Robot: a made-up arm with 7 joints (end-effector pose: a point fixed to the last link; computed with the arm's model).
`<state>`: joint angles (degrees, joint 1 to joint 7).
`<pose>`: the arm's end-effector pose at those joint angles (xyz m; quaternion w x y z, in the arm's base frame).
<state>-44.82 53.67 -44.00 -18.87 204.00 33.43 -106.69</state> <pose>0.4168 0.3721 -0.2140 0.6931 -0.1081 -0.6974 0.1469</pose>
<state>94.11 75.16 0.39 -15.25 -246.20 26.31 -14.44</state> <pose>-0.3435 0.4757 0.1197 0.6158 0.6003 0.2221 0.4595</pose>
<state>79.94 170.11 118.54 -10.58 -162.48 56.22 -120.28</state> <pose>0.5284 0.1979 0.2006 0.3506 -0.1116 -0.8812 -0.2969</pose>
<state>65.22 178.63 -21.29 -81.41 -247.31 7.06 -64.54</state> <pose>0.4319 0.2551 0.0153 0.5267 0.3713 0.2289 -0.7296</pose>
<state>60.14 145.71 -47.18 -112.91 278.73 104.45 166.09</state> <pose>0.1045 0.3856 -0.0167 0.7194 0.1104 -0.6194 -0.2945</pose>
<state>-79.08 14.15 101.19 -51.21 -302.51 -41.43 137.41</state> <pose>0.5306 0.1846 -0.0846 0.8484 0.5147 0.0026 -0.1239</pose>
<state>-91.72 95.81 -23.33 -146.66 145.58 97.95 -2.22</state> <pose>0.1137 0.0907 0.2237 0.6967 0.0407 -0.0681 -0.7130</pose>
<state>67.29 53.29 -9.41 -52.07 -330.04 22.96 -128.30</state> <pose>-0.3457 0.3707 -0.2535 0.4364 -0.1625 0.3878 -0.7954</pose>
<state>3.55 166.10 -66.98 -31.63 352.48 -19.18 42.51</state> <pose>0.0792 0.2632 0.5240 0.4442 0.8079 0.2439 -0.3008</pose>
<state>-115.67 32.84 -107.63 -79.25 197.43 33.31 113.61</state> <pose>0.4664 -0.1852 0.0772 0.5234 -0.2664 0.4246 0.6890</pose>
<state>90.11 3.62 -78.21 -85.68 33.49 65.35 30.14</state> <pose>-0.3183 -0.3275 -0.1771 0.6200 -0.4342 0.6292 0.1769</pose>
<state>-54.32 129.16 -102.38 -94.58 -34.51 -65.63 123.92</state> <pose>0.0713 0.4559 0.0346 0.9793 -0.1837 -0.0391 -0.0755</pose>
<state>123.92 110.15 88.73 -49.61 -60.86 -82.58 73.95</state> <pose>0.1637 0.5417 0.0744 0.8754 -0.0149 0.0854 -0.4756</pose>
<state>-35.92 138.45 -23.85 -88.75 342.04 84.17 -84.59</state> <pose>0.1468 0.3016 0.3445 0.2521 0.7103 0.6537 -0.0683</pose>
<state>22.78 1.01 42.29 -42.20 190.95 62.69 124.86</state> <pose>-0.0980 0.1300 -0.5577 0.6890 0.6358 -0.3441 -0.0515</pose>
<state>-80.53 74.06 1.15 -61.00 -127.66 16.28 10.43</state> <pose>0.3238 0.3221 0.3074 0.0327 0.9968 -0.0192 -0.0705</pose>
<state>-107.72 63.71 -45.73 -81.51 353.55 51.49 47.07</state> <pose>0.3618 0.0412 0.3450 0.3618 0.2688 -0.8921 -0.0326</pose>
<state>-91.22 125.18 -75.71 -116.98 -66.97 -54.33 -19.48</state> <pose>0.1671 0.2962 0.1798 0.2928 -0.3775 -0.0401 0.8776</pose>
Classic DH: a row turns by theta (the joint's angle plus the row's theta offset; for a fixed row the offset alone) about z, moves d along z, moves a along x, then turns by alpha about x. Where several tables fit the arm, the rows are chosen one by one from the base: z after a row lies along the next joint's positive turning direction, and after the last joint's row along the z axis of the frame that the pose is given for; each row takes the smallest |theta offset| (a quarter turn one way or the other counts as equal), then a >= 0, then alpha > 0; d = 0 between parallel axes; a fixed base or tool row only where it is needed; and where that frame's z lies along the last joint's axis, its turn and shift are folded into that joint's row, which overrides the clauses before.
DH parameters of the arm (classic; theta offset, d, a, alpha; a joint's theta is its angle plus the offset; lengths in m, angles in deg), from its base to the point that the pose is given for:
base (fixed): 0 0 0 -70
joint 1: 90 0 0 90
joint 2: 70 0 0 -90
joint 3: -90 -0.3638 0.0409 -90
joint 4: 0 0 -0.028 90
joint 5: 0 -0.2312 0 -90
joint 6: 0 0 0 90
joint 7: 0 0 0 0

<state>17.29 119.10 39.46 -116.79 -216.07 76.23 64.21</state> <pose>0.2534 0.1919 0.2179 0.9426 -0.2206 0.0322 0.2486</pose>
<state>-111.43 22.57 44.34 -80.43 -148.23 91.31 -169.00</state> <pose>0.3230 0.0787 0.3796 0.7793 0.1789 0.5180 -0.3038</pose>
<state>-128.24 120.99 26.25 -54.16 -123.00 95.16 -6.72</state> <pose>-0.2681 0.4541 0.1980 0.1762 0.2176 0.2631 0.9232</pose>
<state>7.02 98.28 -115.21 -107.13 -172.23 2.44 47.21</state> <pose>-0.1514 0.3487 -0.1800 0.2131 0.2212 0.1713 0.9361</pose>
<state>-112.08 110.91 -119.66 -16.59 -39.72 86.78 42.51</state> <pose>0.0706 0.5634 0.1900 0.0729 0.9205 0.1988 0.3283</pose>
